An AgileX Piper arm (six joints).
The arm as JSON. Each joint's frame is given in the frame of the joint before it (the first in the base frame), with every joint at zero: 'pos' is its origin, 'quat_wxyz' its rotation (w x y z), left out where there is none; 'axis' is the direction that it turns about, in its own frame. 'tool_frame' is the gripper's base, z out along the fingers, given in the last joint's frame.
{
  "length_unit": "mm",
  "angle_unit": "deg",
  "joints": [
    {
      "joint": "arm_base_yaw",
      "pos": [
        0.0,
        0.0,
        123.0
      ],
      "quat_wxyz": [
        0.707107,
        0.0,
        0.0,
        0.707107
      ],
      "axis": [
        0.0,
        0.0,
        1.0
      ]
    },
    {
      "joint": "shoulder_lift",
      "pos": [
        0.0,
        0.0,
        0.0
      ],
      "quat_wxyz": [
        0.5,
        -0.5,
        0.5,
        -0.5
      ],
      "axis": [
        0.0,
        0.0,
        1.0
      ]
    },
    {
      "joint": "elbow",
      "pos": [
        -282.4,
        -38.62,
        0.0
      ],
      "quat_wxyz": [
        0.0,
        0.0,
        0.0,
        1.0
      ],
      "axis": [
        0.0,
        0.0,
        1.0
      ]
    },
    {
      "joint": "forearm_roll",
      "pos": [
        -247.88,
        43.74,
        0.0
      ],
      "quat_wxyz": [
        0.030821,
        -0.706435,
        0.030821,
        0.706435
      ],
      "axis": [
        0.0,
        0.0,
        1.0
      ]
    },
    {
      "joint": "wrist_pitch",
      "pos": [
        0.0,
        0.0,
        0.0
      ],
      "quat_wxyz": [
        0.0,
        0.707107,
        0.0,
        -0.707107
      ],
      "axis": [
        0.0,
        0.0,
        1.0
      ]
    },
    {
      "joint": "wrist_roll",
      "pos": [
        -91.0,
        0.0,
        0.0
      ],
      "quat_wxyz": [
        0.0,
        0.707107,
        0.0,
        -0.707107
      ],
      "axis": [
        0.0,
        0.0,
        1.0
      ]
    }
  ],
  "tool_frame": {
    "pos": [
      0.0,
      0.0,
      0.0
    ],
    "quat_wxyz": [
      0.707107,
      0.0,
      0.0,
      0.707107
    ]
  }
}
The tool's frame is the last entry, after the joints.
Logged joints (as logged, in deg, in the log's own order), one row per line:
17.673, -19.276, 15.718, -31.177, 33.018, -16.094
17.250, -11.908, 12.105, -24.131, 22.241, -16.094
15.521, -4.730, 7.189, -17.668, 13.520, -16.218
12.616, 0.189, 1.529, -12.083, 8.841, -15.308
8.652, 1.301, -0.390, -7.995, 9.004, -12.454
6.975, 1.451, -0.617, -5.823, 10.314, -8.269
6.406, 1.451, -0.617, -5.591, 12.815, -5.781
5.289, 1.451, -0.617, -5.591, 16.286, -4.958
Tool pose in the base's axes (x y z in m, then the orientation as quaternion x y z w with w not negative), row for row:
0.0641, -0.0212, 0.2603, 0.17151, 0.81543, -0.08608, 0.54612
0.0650, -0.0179, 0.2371, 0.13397, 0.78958, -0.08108, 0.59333
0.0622, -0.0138, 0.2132, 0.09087, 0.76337, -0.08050, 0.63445
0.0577, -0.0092, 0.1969, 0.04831, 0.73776, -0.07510, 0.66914
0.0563, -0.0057, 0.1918, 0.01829, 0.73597, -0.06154, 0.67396
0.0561, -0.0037, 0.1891, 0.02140, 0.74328, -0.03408, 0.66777
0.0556, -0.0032, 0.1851, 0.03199, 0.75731, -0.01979, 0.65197
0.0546, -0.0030, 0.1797, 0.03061, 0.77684, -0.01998, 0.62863
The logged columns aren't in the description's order. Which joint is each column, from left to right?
Columns, left to right: forearm_roll, elbow, shoulder_lift, arm_base_yaw, wrist_pitch, wrist_roll.
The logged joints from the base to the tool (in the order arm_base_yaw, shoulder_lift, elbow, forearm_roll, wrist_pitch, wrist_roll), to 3 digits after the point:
-31.177, 15.718, -19.276, 17.673, 33.018, -16.094
-24.131, 12.105, -11.908, 17.250, 22.241, -16.094
-17.668, 7.189, -4.730, 15.521, 13.520, -16.218
-12.083, 1.529, 0.189, 12.616, 8.841, -15.308
-7.995, -0.390, 1.301, 8.652, 9.004, -12.454
-5.823, -0.617, 1.451, 6.975, 10.314, -8.269
-5.591, -0.617, 1.451, 6.406, 12.815, -5.781
-5.591, -0.617, 1.451, 5.289, 16.286, -4.958

